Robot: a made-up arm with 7 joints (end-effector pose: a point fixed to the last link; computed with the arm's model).
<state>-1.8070 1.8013 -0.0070 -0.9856 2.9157 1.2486 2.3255</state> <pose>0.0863 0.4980 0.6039 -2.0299 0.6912 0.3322</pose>
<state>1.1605 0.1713 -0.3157 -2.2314 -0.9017 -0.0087 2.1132</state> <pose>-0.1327 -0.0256 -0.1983 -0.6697 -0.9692 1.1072</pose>
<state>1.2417 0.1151 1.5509 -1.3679 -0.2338 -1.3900 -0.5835</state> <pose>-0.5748 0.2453 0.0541 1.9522 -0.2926 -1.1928</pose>
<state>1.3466 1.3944 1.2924 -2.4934 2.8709 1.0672 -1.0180</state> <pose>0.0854 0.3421 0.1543 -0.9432 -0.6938 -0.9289</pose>
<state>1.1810 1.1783 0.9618 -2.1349 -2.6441 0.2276 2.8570</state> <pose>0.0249 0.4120 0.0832 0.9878 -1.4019 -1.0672</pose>
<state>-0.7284 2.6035 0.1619 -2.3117 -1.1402 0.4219 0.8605</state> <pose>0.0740 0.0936 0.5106 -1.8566 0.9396 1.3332</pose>
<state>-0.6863 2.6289 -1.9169 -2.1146 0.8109 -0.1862 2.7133</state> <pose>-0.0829 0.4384 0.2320 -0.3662 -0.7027 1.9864</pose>
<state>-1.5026 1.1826 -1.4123 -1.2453 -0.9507 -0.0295 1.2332</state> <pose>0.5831 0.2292 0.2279 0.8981 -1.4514 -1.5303</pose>
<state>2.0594 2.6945 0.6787 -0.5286 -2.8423 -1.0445 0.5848</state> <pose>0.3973 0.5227 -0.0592 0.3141 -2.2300 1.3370</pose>
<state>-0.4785 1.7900 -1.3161 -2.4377 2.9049 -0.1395 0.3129</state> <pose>0.1188 0.2548 0.0023 -0.8721 -0.0810 1.1655</pose>
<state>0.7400 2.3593 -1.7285 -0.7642 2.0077 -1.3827 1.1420</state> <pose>-0.0228 0.5963 0.5152 0.7326 -1.0277 -0.1049</pose>
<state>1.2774 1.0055 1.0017 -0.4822 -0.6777 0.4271 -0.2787</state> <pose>-0.4204 0.4999 0.1617 1.1853 1.3751 -0.2413</pose>
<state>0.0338 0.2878 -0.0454 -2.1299 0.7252 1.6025 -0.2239</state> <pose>0.2729 0.0913 -0.1598 -0.3891 -0.4612 -0.5176</pose>
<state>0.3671 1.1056 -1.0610 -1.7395 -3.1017 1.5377 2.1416</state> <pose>-0.0636 0.2480 -0.3247 -0.1720 -2.4592 -1.2729</pose>
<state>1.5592 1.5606 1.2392 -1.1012 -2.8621 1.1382 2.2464</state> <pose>0.0092 0.6407 0.2631 1.7414 -0.8494 -2.0852</pose>
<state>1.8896 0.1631 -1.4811 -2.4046 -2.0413 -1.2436 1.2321</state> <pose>-0.1415 -0.2684 0.0875 -1.6108 -1.3466 -0.4108</pose>
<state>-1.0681 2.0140 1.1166 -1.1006 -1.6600 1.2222 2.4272</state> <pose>-0.1356 0.4310 0.5955 -0.4400 1.2947 -0.7266</pose>
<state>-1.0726 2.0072 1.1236 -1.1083 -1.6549 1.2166 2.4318</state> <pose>-0.1359 0.4314 0.5931 -0.4231 1.2960 -0.7270</pose>
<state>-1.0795 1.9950 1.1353 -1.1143 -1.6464 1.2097 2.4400</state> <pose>-0.1354 0.4342 0.5889 -0.3967 1.2966 -0.7347</pose>
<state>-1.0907 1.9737 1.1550 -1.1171 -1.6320 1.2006 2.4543</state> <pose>-0.1333 0.4410 0.5816 -0.3537 1.2951 -0.7551</pose>
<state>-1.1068 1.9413 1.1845 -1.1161 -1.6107 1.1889 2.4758</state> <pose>-0.1287 0.4528 0.5705 -0.2906 1.2892 -0.7899</pose>
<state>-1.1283 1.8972 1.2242 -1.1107 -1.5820 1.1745 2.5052</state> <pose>-0.1207 0.4694 0.5550 -0.2053 1.2754 -0.8385</pose>
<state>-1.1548 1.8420 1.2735 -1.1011 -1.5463 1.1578 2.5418</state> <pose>-0.1081 0.4900 0.5352 -0.0987 1.2490 -0.8981</pose>
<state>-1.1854 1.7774 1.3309 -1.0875 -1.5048 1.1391 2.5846</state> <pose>-0.0898 0.5133 0.5116 0.0255 1.2061 -0.9643</pose>
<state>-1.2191 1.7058 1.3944 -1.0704 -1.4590 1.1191 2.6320</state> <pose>-0.0651 0.5372 0.4850 0.1617 1.1432 -1.0322</pose>
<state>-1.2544 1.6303 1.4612 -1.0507 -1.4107 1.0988 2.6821</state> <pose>-0.0343 0.5595 0.4568 0.3018 1.0600 -1.0964</pose>
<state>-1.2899 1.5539 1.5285 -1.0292 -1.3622 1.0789 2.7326</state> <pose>0.0019 0.5783 0.4285 0.4371 0.9591 -1.1539</pose>
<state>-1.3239 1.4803 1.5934 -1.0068 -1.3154 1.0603 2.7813</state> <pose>0.0411 0.5923 0.4017 0.5600 0.8464 -1.2021</pose>
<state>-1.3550 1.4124 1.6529 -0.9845 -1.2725 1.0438 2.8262</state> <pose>0.0809 0.6011 0.3778 0.6646 0.7303 -1.2407</pose>
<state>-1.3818 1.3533 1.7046 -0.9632 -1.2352 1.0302 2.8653</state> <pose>0.1182 0.6053 0.3579 0.7478 0.6199 -1.2707</pose>
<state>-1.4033 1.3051 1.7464 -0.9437 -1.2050 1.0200 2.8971</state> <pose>0.1504 0.6061 0.3424 0.8094 0.5240 -1.2939</pose>
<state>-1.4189 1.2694 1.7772 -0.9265 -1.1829 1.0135 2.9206</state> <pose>0.1757 0.6052 0.3314 0.8509 0.4492 -1.3122</pose>
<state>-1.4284 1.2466 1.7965 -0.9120 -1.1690 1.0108 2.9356</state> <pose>0.1930 0.6040 0.3247 0.8751 0.3991 -1.3273</pose>
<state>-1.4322 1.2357 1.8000 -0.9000 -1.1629 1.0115 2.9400</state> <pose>0.2029 0.6031 0.3230 0.8848 0.3806 -1.3438</pose>
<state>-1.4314 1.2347 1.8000 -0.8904 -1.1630 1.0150 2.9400</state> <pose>0.2061 0.6035 0.3229 0.8841 0.3761 -1.3561</pose>
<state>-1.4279 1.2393 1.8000 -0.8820 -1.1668 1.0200 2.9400</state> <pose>0.2055 0.6049 0.3233 0.8776 0.3765 -1.3636</pose>
